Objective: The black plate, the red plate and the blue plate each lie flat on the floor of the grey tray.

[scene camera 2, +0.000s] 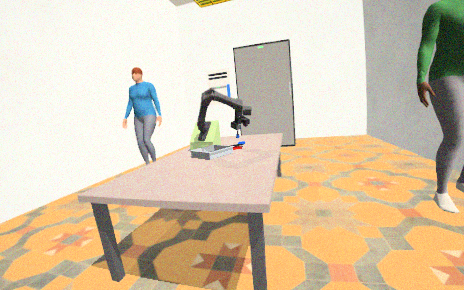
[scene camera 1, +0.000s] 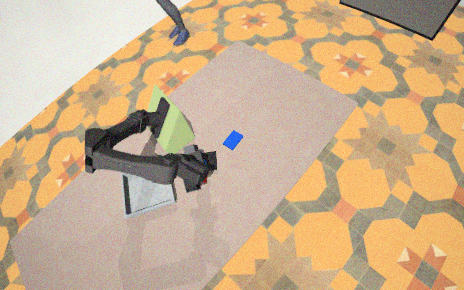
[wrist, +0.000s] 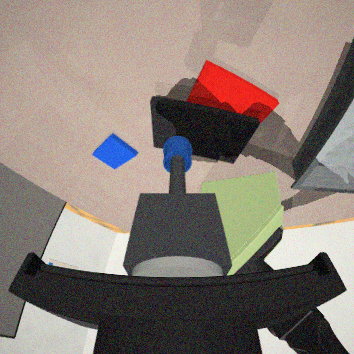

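Seen in the pictures: hand, its tool point: [scene camera 2: 237, 137] [wrist: 176, 148]; arm's base, origin of its link: [scene camera 2: 204, 131] [scene camera 1: 160, 118] [wrist: 246, 264].
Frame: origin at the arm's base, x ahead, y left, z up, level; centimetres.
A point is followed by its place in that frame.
Observation:
The suction cup [wrist: 177, 149] [scene camera 2: 237, 135] hangs free above the table, holding nothing. Under it the black plate [wrist: 207, 130] {x 25.3, y 1.6, z -13.4 cm} rests on the table beside the tray, and its far edge overlaps the red plate [wrist: 232, 88] {x 29.5, y -3.0, z -14.6 cm} [scene camera 2: 237, 148] {x 30.4, y -3.2, z -15.2 cm} [scene camera 1: 204, 180] {x 32.6, y -1.2, z -14.5 cm}. In scene camera 1 the arm's wrist hides the black plate. The blue plate [wrist: 114, 151] {x 25.4, y 20.5, z -14.6 cm} [scene camera 1: 233, 140] {x 25.4, y 21.7, z -14.6 cm} [scene camera 2: 241, 142] {x 25.7, y 19.4, z -14.2 cm} lies flat on the table, apart from the others.
A green wedge block [scene camera 1: 173, 126] {x 10.4, y 2.4, z 2.1 cm} [scene camera 2: 206, 133] {x 2.9, y -2.6, z -1.8 cm} [wrist: 242, 207] {x 10.6, y -0.4, z -8.7 cm} stands behind the tray at the arm's base. A person [scene camera 2: 143, 115] [scene camera 1: 177, 26] walks on the floor beyond the table's far side. A grey door [scene camera 2: 263, 92] is in the back wall.

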